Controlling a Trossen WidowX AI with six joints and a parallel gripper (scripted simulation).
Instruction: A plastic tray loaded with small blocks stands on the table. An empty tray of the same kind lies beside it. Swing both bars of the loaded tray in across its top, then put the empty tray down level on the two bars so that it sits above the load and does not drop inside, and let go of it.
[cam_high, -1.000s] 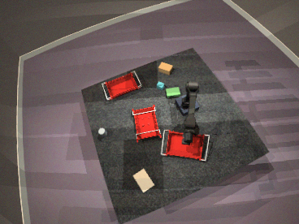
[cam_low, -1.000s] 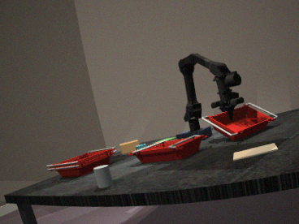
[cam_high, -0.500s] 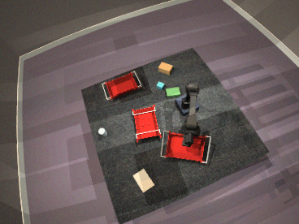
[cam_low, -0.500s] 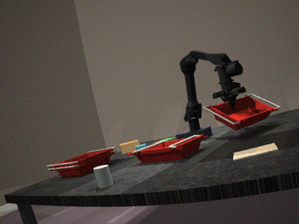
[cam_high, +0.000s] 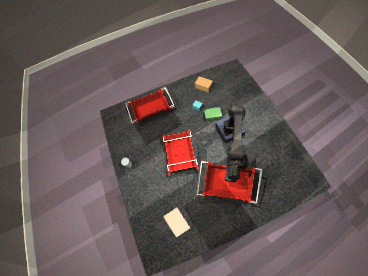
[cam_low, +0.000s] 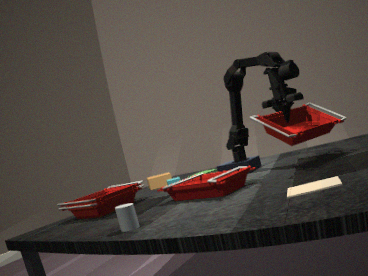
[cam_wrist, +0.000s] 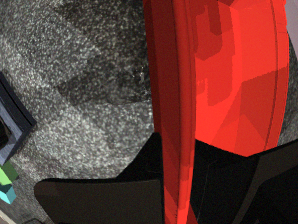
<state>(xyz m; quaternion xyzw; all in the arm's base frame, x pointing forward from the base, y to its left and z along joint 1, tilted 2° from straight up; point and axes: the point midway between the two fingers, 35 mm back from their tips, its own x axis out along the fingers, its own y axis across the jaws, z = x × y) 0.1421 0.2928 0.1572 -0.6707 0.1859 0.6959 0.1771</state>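
My gripper tip is 7 cm to the right of the red tray, 4 cm short of it and 1 cm above it. Round my gripper tip: green block (48 cm to the right, 16 cm below, 10 cm behind); then cyan block (60 cm to the right, 15 cm below, 2 cm behind); then flat beige plate (40 cm ahead, 17 cm below, 15 cm to the left).
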